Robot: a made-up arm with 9 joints.
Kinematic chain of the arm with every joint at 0, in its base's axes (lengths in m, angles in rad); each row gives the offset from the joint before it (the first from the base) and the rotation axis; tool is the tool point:
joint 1: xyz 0 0 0.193 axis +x
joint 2: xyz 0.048 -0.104 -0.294 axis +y
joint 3: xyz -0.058 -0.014 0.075 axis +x
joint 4: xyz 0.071 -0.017 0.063 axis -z
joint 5: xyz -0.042 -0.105 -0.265 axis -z
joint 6: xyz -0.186 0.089 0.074 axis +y
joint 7: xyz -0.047 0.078 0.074 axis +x
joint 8: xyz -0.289 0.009 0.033 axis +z
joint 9: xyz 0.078 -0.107 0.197 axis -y
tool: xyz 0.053 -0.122 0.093
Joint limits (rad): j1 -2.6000..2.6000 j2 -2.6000..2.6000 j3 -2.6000..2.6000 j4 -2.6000..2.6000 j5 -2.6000..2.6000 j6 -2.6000..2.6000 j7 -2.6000..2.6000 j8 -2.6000..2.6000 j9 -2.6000..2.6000
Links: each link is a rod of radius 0.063 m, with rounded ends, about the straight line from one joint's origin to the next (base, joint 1, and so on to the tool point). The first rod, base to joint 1, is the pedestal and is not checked.
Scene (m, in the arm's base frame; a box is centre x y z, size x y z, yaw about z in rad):
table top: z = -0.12
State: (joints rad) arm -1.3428 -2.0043 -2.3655 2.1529 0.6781 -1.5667 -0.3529 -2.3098 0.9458
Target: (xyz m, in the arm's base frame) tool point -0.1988 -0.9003 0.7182
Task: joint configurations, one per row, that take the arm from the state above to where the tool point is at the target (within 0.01 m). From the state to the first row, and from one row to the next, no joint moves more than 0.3 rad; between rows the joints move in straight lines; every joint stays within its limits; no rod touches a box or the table.
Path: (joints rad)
1: -1.1382 -2.0535 -2.3699 1.9559 0.4776 -1.5674 -0.2476 -2.2331 0.9079
2: -0.9335 -2.1027 -2.3742 1.7589 0.2770 -1.5681 -0.1423 -2.1564 0.8699
3: -0.7289 -2.1519 -2.3786 1.5619 0.0765 -1.5687 -0.0371 -2.0797 0.8320

